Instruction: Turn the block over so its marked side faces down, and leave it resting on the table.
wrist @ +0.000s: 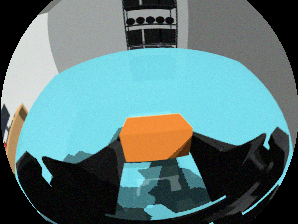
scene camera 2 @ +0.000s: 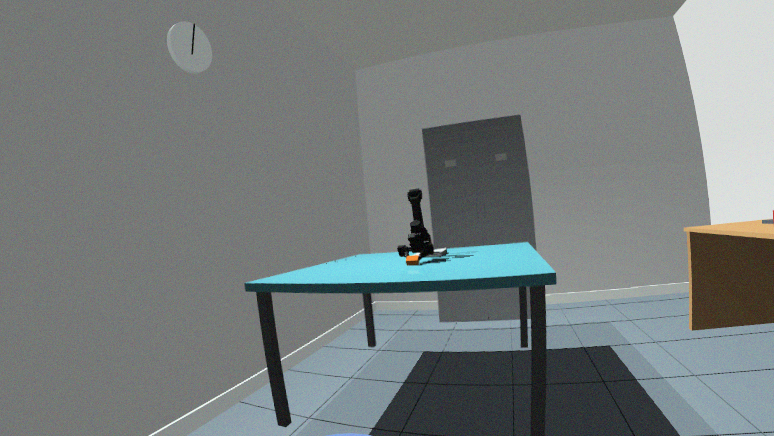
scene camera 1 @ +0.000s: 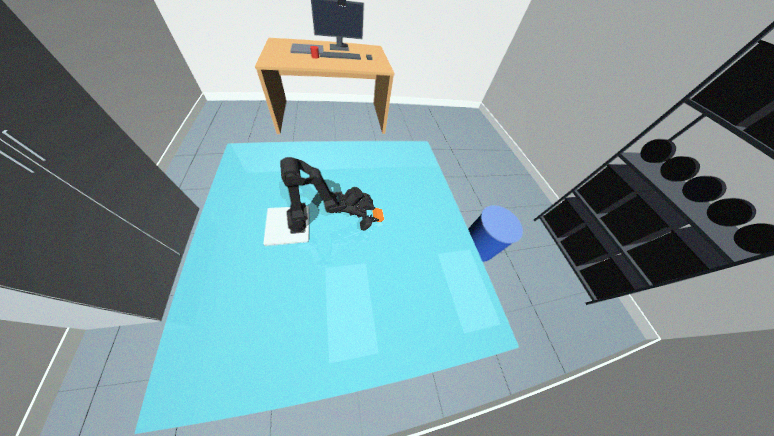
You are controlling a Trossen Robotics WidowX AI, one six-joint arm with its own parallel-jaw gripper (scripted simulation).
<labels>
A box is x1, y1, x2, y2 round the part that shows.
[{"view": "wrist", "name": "my gripper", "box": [16, 127, 289, 223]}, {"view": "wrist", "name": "orange block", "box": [120, 113, 192, 162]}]
</labels>
